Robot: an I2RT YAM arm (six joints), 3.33 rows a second.
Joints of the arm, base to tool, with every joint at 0 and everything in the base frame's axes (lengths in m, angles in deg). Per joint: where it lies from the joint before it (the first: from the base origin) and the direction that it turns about. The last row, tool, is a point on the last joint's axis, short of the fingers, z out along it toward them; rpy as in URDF.
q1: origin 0 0 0.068 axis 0 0 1
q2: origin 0.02 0.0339 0.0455 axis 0 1 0
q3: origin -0.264 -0.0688 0 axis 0 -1 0
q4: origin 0.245 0.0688 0.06 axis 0 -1 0
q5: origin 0.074 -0.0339 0.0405 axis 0 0 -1
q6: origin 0.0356 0 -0.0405 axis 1 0 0
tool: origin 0 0 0 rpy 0 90 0
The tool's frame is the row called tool.
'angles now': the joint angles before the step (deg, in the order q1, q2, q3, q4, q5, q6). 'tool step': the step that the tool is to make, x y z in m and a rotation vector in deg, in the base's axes. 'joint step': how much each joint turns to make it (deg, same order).
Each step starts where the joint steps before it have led.
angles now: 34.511, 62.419, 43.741, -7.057, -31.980, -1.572
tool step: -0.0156, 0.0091, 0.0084, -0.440, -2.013, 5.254
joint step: 3.891, -1.603, 1.051, -2.552, -0.557, -2.350
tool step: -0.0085, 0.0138, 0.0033, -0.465, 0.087, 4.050
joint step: 3.834, 1.028, 1.482, -1.052, -0.064, -0.430
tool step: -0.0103, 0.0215, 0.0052, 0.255, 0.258, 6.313
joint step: 5.103, 2.452, 2.481, -0.170, -1.245, -0.252
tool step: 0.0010, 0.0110, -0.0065, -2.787, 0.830, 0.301
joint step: 1.691, 2.780, 1.232, -1.373, 1.808, -0.533
